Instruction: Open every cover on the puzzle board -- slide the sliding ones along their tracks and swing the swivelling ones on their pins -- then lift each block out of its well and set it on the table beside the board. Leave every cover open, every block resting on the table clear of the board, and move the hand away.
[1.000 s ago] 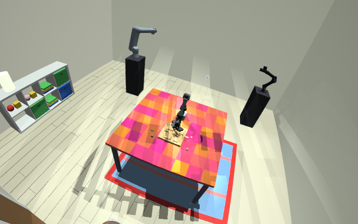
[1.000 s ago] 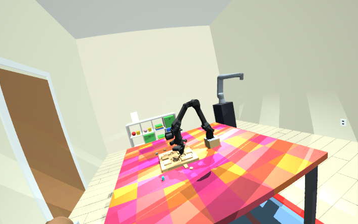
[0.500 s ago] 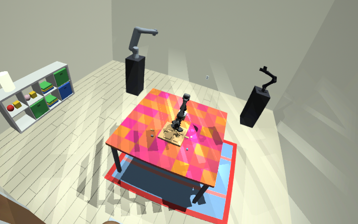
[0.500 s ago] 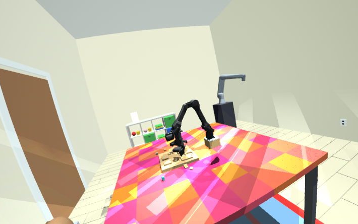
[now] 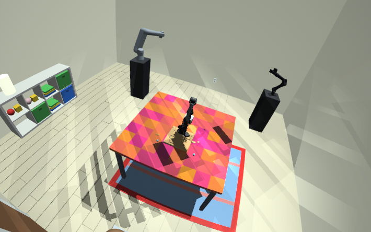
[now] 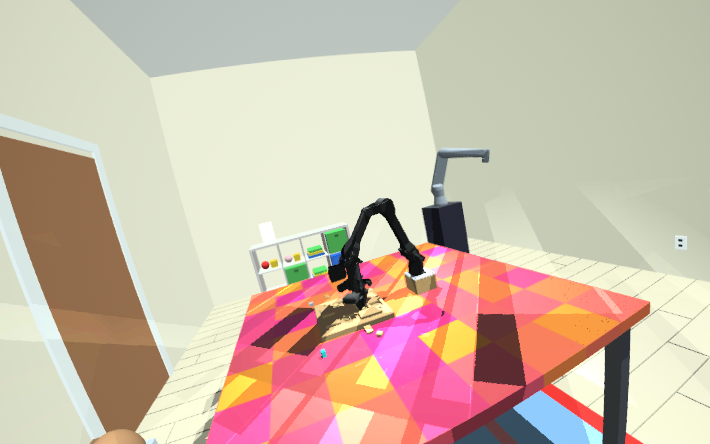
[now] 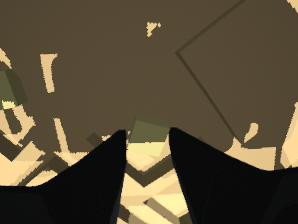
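The tan wooden puzzle board is 5 cm ahead of my gripper tip and 1 cm to the right of it. Also, from my gripper tip: cyan block (22 cm ahead, 20 cm to the left).
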